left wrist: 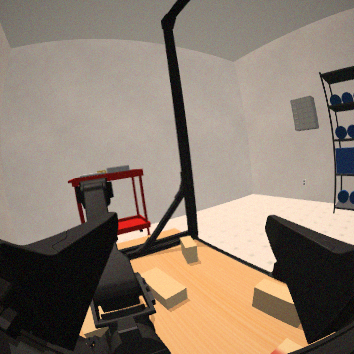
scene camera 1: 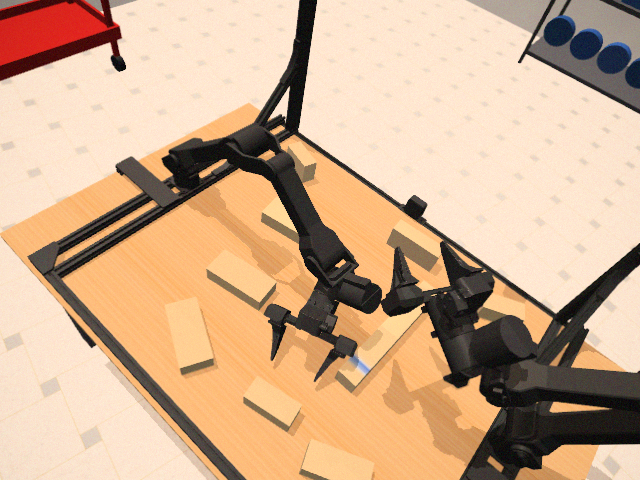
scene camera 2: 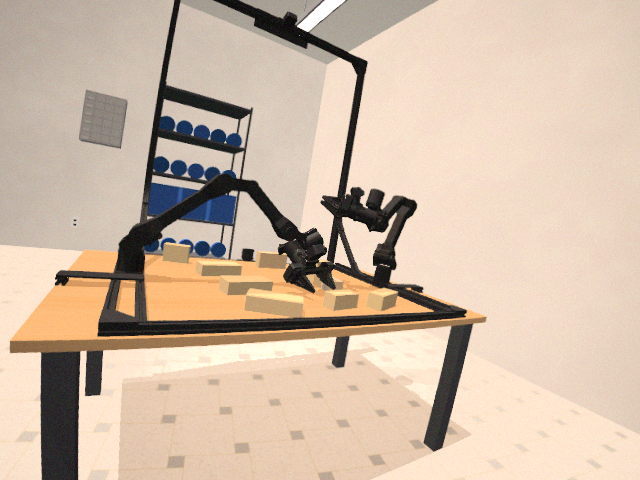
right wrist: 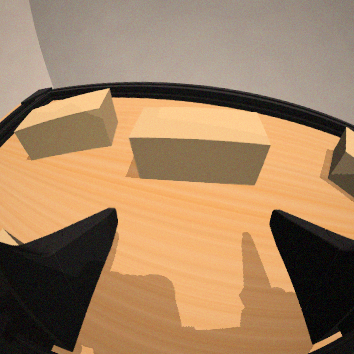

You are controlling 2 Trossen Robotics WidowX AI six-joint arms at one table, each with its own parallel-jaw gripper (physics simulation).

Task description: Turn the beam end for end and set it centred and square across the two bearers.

My left gripper (scene camera 1: 419,244) is open and holds nothing. Also in view: a beam (scene camera 1: 355,369). My right gripper (scene camera 1: 292,371) is open and touches the beam.
My left gripper is seen too in the left wrist view (left wrist: 194,222) and in scene camera 2 (scene camera 2: 321,199). My right gripper shows as well in scene camera 2 (scene camera 2: 325,290) and in the right wrist view (right wrist: 196,217).
